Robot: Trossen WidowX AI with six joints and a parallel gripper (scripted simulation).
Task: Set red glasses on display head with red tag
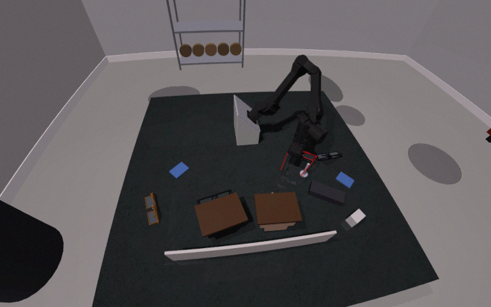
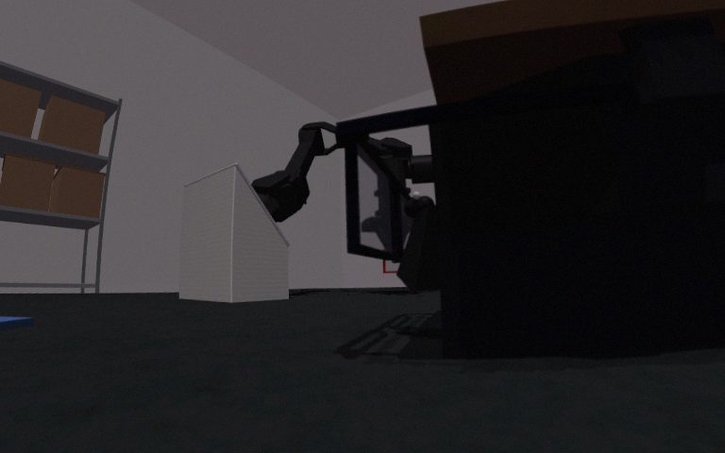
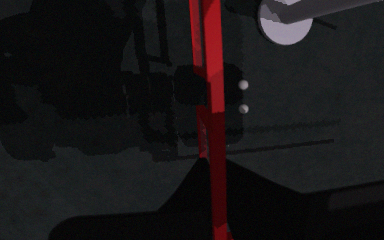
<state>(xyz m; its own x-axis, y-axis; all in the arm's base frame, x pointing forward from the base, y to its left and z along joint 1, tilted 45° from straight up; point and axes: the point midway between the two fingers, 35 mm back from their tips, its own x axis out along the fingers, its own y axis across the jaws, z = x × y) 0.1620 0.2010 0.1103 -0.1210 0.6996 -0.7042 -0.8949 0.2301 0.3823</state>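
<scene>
My gripper tip is 90 mm short of the grey stand, 40 mm to the right of it and 40 mm above it. The rest, counted from my gripper tip: display head: 310 mm ahead, 360 mm to the right; dark box: 210 mm ahead, 120 mm to the left, 40 mm below; white cube: 340 mm ahead, 220 mm to the left, 30 mm below.
</scene>
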